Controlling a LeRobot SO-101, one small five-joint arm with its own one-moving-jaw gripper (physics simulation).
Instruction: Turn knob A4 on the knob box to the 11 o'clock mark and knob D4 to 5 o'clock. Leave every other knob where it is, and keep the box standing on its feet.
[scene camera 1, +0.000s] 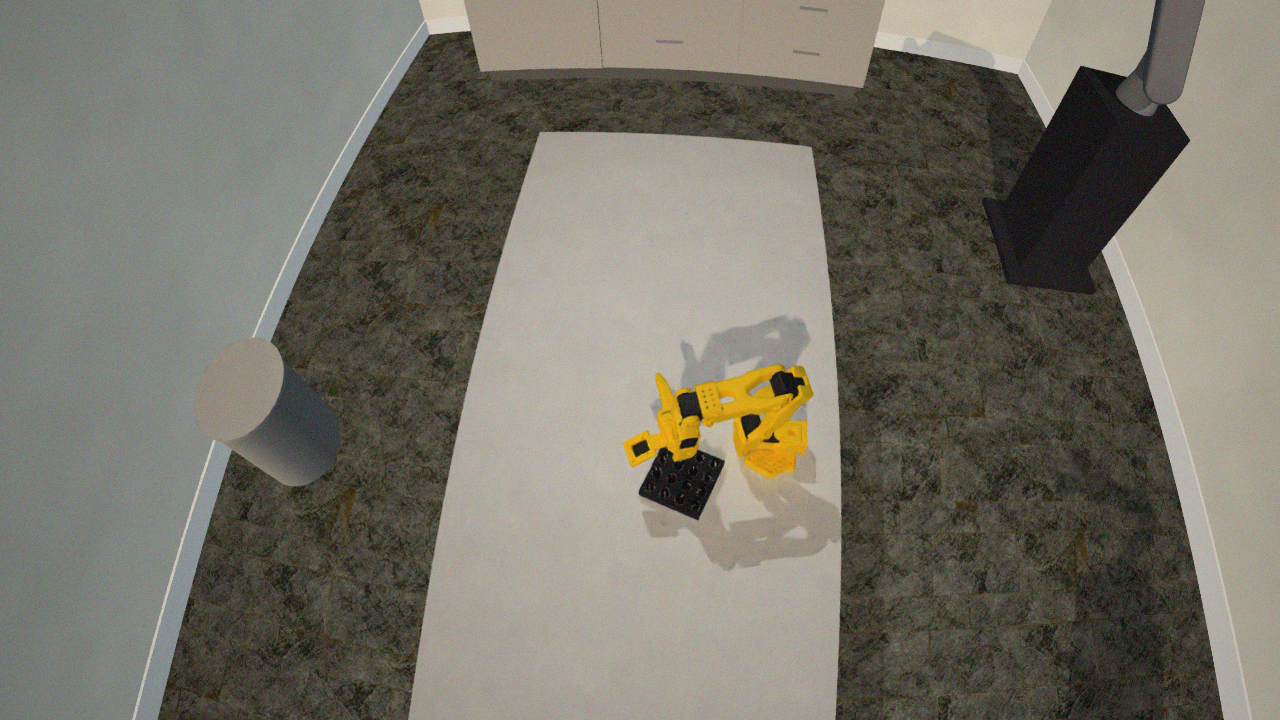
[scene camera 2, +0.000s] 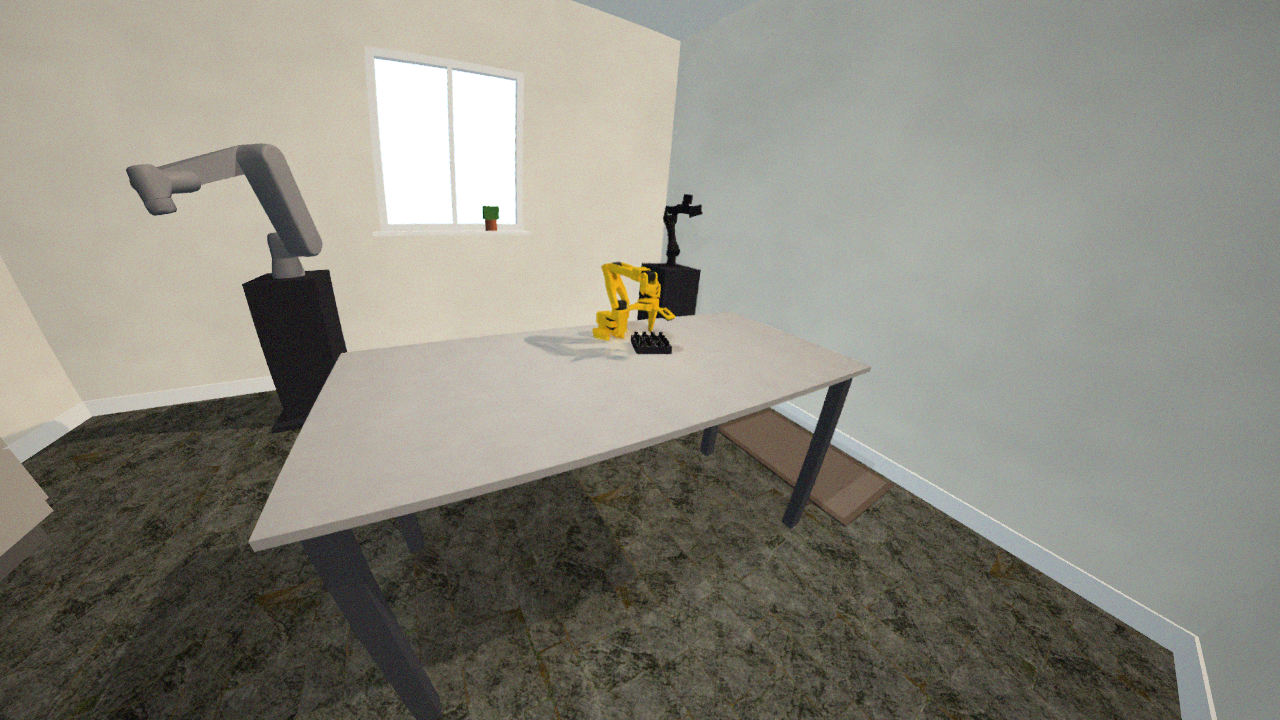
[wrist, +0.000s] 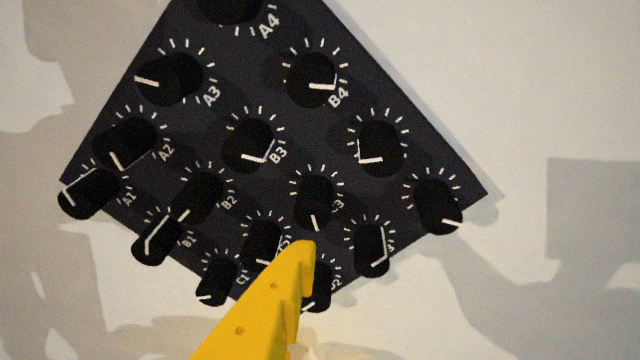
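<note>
There's a black knob box (scene camera 1: 684, 486) that I can see, and I get the box in scene camera 2 (scene camera 2: 643, 344) and in the wrist view (wrist: 229, 137) as well.
</note>
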